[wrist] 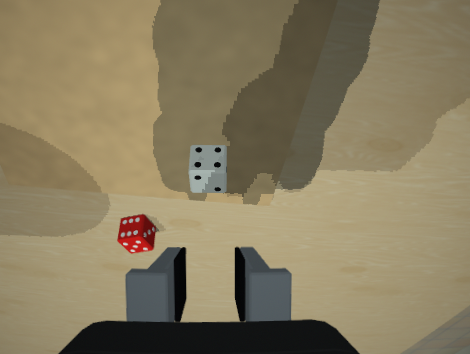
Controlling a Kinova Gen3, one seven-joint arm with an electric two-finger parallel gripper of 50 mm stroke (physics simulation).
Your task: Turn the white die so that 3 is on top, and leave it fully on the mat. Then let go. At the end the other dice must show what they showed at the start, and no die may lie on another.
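Frame: origin at the arm's base, x ahead, y up, z right, level; metres.
Where they show: gripper, fingertip midpoint: [210, 273].
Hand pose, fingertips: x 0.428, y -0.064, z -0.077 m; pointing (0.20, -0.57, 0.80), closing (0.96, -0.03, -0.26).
After its pixels a point has its place.
The white die [208, 169] @(x 0.421, y -0.102, z -0.097 m) stands apart from the fingers, on the tan mat [95, 90] @(x 0.369, y -0.117, z -0.114 m) close to one of its edges. The wrist view is steeply tilted, with the far side at the bottom of the picture. The die's lower visible face shows 2 and looks to be its top; the larger face above it in the picture shows 4 and looks to be a side. No 3 shows on it. My gripper [210, 273] @(x 0.428, y -0.064, z -0.077 m) is open and empty, its fingertips below the die in the picture. The red die [136, 233] @(x 0.399, y -0.108, z -0.023 m) appears to have 5 on top, with 6 and 3 on its sides.
The red die sits on the pale wooden table [325, 230] @(x 0.508, y -0.121, z -0.038 m), off the mat, beyond the left finger in the picture. Large dark shadows fall across the mat and around the white die. A greyish tiled surface [450, 337] shows at the bottom right corner.
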